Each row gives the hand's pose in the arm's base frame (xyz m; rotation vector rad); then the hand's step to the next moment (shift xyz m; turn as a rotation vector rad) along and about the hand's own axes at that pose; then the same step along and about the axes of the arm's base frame.
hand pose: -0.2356 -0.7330 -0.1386 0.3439 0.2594 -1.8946
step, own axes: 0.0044 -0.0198 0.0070 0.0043 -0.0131 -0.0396
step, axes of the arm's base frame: -0.0208 0.0005 0.0052 -0.0093 0.0142 -0.0383
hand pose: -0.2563 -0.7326 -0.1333 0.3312 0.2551 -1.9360
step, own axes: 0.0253 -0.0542 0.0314 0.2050 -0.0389 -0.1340
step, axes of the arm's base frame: -0.0628 -0.0119 0.0219 -0.0949 -0.1189 -0.1958
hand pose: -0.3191 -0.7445 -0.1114 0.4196 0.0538 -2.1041
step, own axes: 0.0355 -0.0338 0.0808 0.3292 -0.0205 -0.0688
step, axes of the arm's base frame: -0.0675 -0.0269 0.0604 -0.1578 -0.2432 -0.1716
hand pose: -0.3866 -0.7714 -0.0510 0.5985 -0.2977 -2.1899
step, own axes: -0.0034 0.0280 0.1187 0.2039 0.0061 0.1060
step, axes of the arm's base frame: -0.0404 -0.0139 0.1143 -0.1614 -0.1611 0.0289
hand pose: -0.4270 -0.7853 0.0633 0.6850 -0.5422 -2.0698
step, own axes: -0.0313 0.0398 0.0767 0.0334 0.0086 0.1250
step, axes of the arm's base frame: -0.0108 0.0146 0.0901 -0.0913 -0.0171 0.0905
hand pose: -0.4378 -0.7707 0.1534 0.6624 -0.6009 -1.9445
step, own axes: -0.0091 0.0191 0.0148 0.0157 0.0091 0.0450
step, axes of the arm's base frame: 0.0057 0.0022 0.0251 -0.0305 -0.0120 0.0358
